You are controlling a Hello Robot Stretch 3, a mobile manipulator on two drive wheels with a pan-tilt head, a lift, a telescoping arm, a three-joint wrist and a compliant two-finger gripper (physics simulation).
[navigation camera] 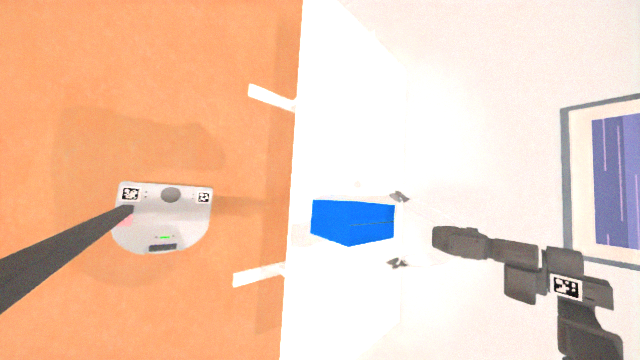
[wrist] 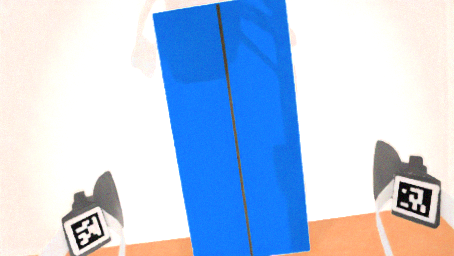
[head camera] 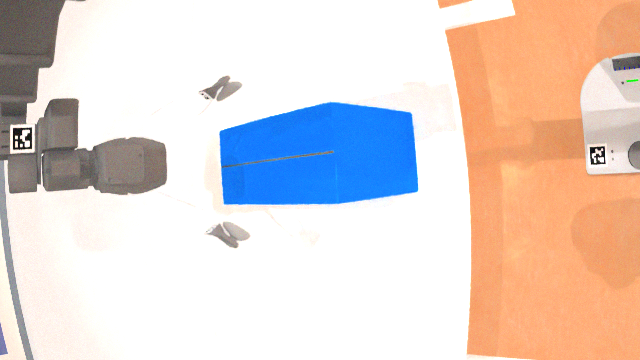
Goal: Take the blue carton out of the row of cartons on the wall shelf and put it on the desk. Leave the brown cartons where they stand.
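Pixels of known places: gripper, fingertip midpoint: (navigation camera: pixel 388 227) (head camera: pixel 241 159); robot's base at its link origin: (navigation camera: pixel 171 193) (head camera: pixel 638 153).
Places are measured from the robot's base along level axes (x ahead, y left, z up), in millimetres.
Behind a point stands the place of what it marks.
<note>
The blue carton (head camera: pixel 320 155) {y -420, x -18, z 900 mm} (navigation camera: pixel 350 222) {y -400, x -12, z 901 mm} (wrist: pixel 240 130) rests on the white desk (head camera: pixel 350 280) {y -544, x 193, z 721 mm} (navigation camera: pixel 345 125) {y -539, x 362, z 720 mm} (wrist: pixel 340 125). A dark line runs along one of its faces. My gripper (head camera: pixel 225 162) {y -505, x -21, z 957 mm} (navigation camera: pixel 398 229) {y -505, x -21, z 957 mm} (wrist: pixel 242 176) {y -505, x -21, z 957 mm} is wide open at the wall-side end of the carton. Its two fingertips stand out to either side, with gaps between them and the carton in the wrist view. The wrist body is set back from the carton on the wall side. The wall shelf and the brown cartons do not show in these views.
My base (head camera: pixel 612 115) {y -74, x -104, z 160 mm} (navigation camera: pixel 162 215) {y 19, x -92, z 160 mm} stands on the orange floor (head camera: pixel 540 320) {y -334, x 530, z 1 mm} (navigation camera: pixel 150 75) {y 149, x 590, z 1 mm} in front of the desk. The dark mast (navigation camera: pixel 65 250) {y 116, x -57, z 783 mm} rises from it. Desk legs (navigation camera: pixel 270 97) stick out at floor level. A framed picture (navigation camera: pixel 565 175) {y -1090, x 200, z 1307 mm} hangs on the wall beyond the wrist.
</note>
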